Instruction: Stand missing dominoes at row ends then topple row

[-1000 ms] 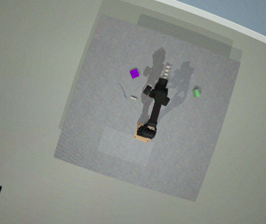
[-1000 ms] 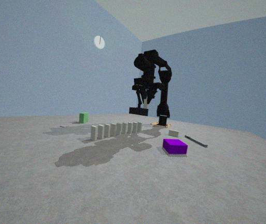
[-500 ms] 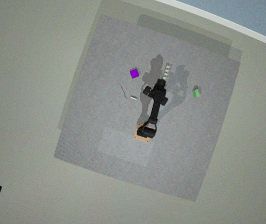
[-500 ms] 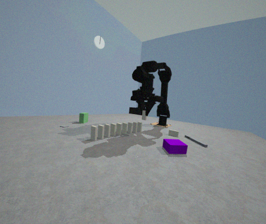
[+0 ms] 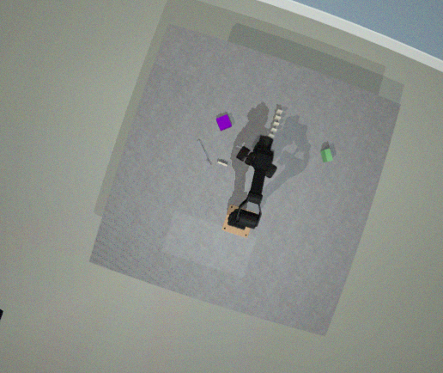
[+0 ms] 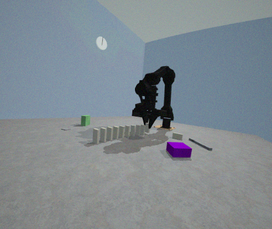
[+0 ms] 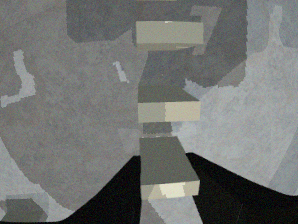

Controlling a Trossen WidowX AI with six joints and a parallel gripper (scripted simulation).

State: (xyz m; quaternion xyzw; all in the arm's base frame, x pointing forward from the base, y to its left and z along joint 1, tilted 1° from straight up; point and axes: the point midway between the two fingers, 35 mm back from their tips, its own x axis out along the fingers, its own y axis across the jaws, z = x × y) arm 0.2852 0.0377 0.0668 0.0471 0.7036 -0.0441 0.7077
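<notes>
Right now my gripper tip is 5 cm past the thin rod, 25 cm to the right of it and 3 cm above it. Also, from my gripper tip: flat grey piece: 32 cm ahead, 24 cm to the right, 3 cm below.
</notes>
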